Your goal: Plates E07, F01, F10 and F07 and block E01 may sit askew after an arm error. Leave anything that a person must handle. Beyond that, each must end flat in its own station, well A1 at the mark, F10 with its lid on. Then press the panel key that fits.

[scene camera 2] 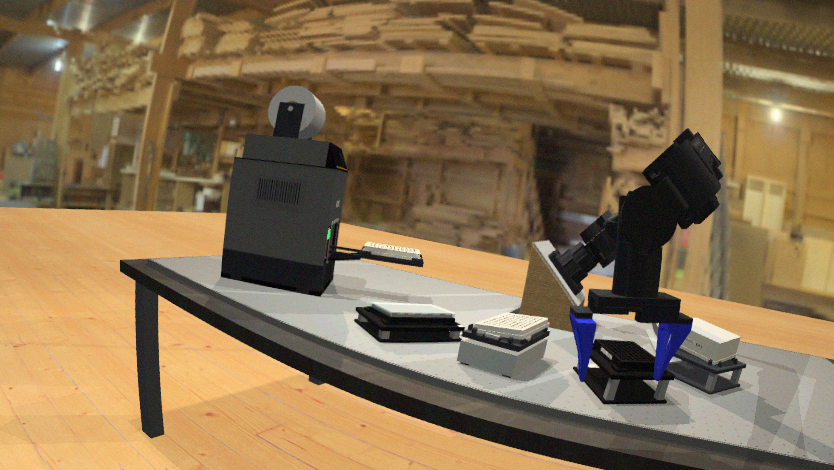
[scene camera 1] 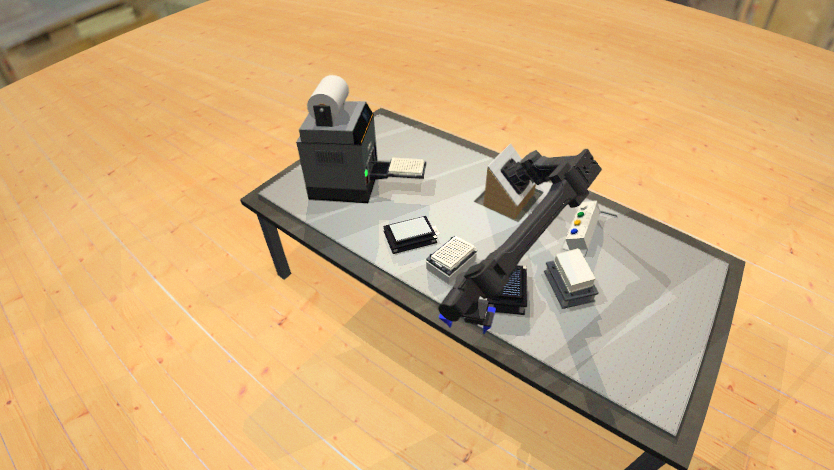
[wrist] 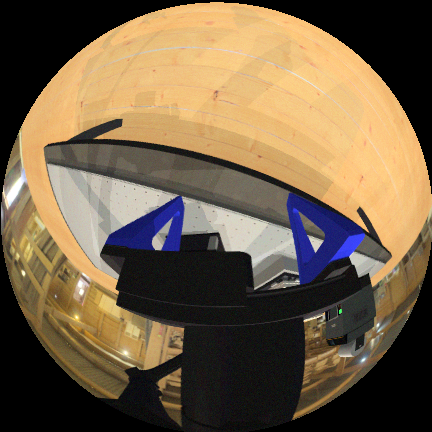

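My gripper is open and empty, blue fingers pointing down near the table's front edge, before a black plate on a black stand. The arm partly hides that plate. A cream plate on a grey block station looks slightly tilted. A white-topped plate sits on a low black station. A tall white piece rests on a dark grey stand. Another cream plate lies on the machine's tray. Labels are unreadable. The key panel has blue, yellow, green and pale keys.
The dark machine with a white roll stands at the left end; its tray sticks out above the table. My arm's base is on a wooden wedge at the back. The key panel stands behind the dark grey stand.
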